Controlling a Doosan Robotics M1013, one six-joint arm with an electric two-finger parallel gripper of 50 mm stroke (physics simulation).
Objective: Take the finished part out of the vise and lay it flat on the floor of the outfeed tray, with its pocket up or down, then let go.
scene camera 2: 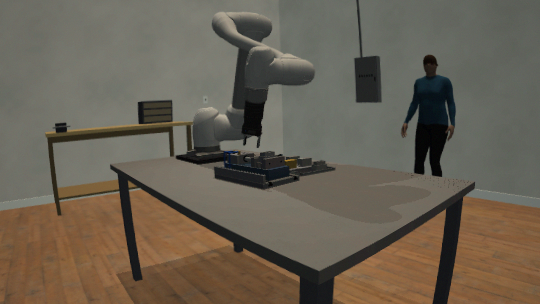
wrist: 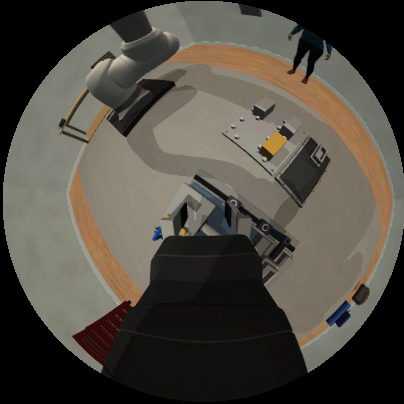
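Seen in the pictures: gripper, fingertip midpoint: [scene camera 2: 251, 145] [wrist: 205, 209]; arm's base at its link origin: [scene camera 2: 207, 155] [wrist: 130, 101].
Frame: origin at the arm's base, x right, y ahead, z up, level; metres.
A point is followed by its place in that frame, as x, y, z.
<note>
My gripper [scene camera 2: 251, 145] @[0.022, 0.612, 0.104] [wrist: 205, 209] @[0.022, 0.612, 0.104] is open and empty. It points down above the vise [scene camera 2: 277, 173] @[0.020, 0.813, 0.019] [wrist: 213, 218] @[0.034, 0.629, 0.038], which has a blue body and grey blocks on top. In the wrist view a grey block [wrist: 192, 199] @[0.034, 0.583, 0.074] of the vise assembly shows below and between the fingers. The gripper body hides much of the vise there, and I cannot tell the finished part apart from the jaws. The outfeed tray appears to be the dark, low-rimmed tray [scene camera 2: 316, 173] @[-0.215, 0.745, -0.021] [wrist: 300, 174] @[-0.196, 0.691, -0.016], apart from the vise, with a small grey piece [wrist: 319, 155] @[-0.277, 0.693, 0.005] at its far end.
Beside the tray is a light plate [wrist: 246, 136] @[-0.156, 0.528, -0.014] with round pins, a yellow block [scene camera 2: 290, 163] @[-0.173, 0.610, 0.009] [wrist: 273, 145] @[-0.168, 0.596, 0.022] and two grey blocks [wrist: 264, 107] @[-0.245, 0.508, 0.022] [wrist: 290, 126] @[-0.251, 0.589, 0.022]. A grey rail [scene camera 2: 240, 176] @[0.132, 0.731, 0.008] runs along the vise. The robot's dark base plate [scene camera 2: 197, 157] @[0.089, 0.084, 0.003] is behind. A person [scene camera 2: 434, 105] stands beyond the table.
</note>
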